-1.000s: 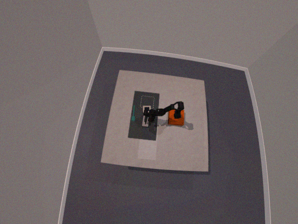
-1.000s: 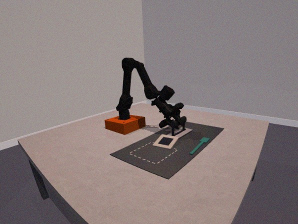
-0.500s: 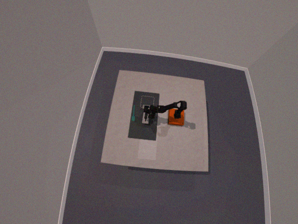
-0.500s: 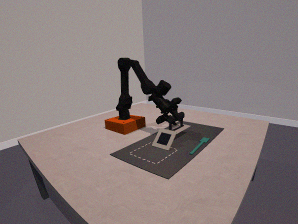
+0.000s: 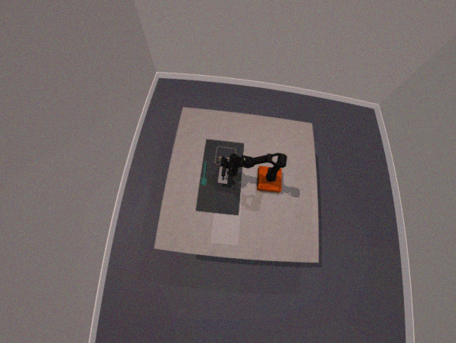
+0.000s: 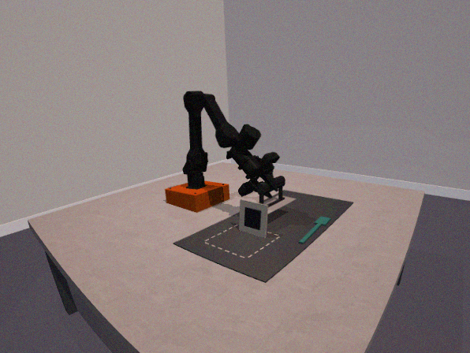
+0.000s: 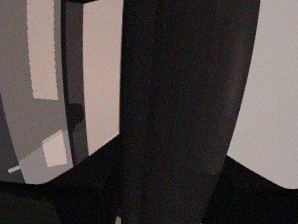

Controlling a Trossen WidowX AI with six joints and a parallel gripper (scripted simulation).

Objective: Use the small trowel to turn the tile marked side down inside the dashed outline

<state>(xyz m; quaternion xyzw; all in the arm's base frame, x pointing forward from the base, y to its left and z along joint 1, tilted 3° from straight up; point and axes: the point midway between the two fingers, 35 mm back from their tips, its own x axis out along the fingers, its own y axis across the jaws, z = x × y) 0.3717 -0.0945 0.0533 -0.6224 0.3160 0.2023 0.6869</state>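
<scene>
My gripper tip is 80 mm to the left of the tan square tile, 60 mm above it and 40 mm past it. From my gripper tip the other things lie so: green trowel: 140 mm ahead, 110 mm below, 30 mm to the left; dark mat: 130 mm below, 30 mm to the left.
</scene>
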